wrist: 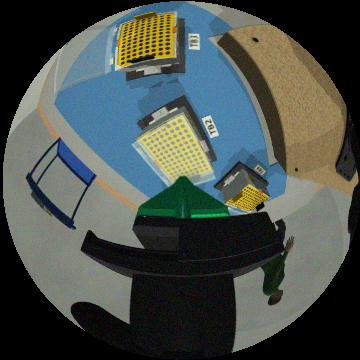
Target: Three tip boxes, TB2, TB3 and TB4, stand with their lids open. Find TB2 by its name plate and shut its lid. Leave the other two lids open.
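Places are measured from the arm's base along level axes (x left, y back, z up), in millimetres.
Pixels of known places: gripper, fingertip midpoint: (182,180).
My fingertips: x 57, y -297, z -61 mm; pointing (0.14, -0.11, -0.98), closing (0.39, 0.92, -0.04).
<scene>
Behind a point stands the place of what it marks.
TB2 (175,145) @[x 42, y -303, z -116 mm] stands in the middle of the wrist view, beside its name plate (210,126) @[x 62, y -247, z -191 mm]. Its clear lid (192,162) @[x 78, y -292, z -116 mm] lies over the yellow rack, which looks pale through it; whether it is fully seated I cannot tell. My gripper (182,180) @[x 57, y -297, z -61 mm] is shut and empty, its green fingertips over the lower edge of TB2's lid; contact is unclear. TB3 (147,42) @[x -125, y -272, z -136 mm] stands at the top by its plate (194,41) @[x -119, y -206, z -191 mm], its clear lid (85,62) open to the left. TB4 (237,185) @[x 203, y -221, z -150 mm] is at the lower right by its plate (260,170) @[x 218, y -139, z -191 mm], its yellow rack uncovered; its lid is largely hidden behind my gripper.
The boxes stand on a blue mat (95,110) @[x -92, y -448, z -193 mm]. A large brown speckled block (310,95) stands along the right side. A blue-framed cart (89,177) is beyond the table edge at left. A person in green (272,280) shows at the lower right.
</scene>
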